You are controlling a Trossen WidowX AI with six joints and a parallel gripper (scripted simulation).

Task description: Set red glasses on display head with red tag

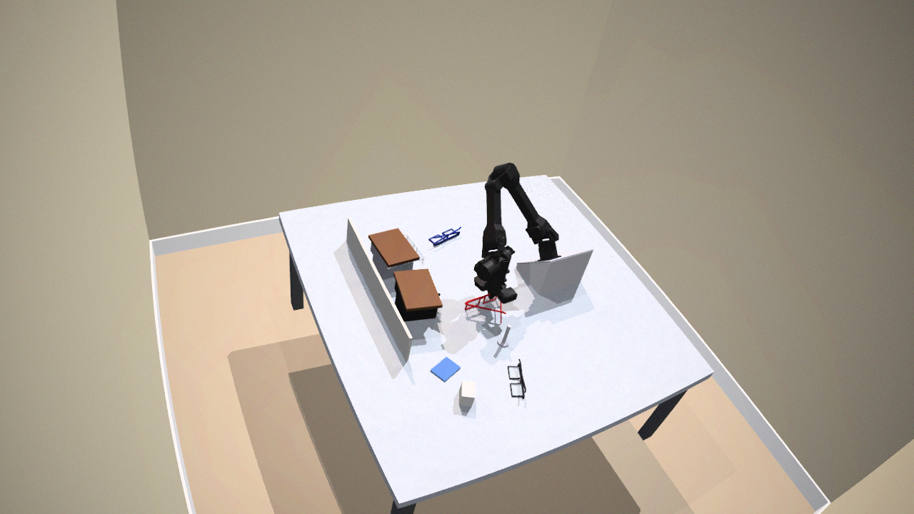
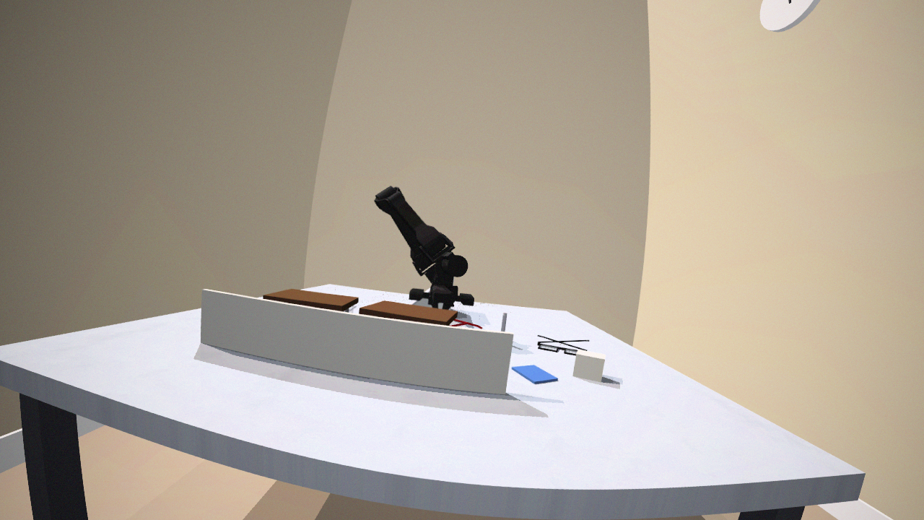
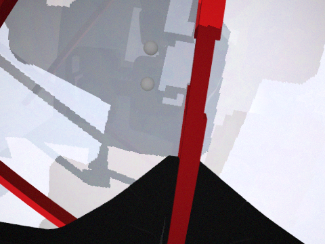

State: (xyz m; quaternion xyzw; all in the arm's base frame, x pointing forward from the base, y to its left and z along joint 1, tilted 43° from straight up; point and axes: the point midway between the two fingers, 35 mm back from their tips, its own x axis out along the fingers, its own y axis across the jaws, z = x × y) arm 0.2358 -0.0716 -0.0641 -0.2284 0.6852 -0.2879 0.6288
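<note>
Now: gripper tip 70 mm short of the grey peg stand, 180 mm to the right of it and 10 mm below it. The rest, counted from my gripper tip: blue card: 310 mm ahead, 180 mm to the left, 10 mm below; then grey head: 210 mm ahead, 290 mm to the right, 40 mm above; then dark head: 240 mm ahead, 70 mm to the right, 40 mm above.
</note>
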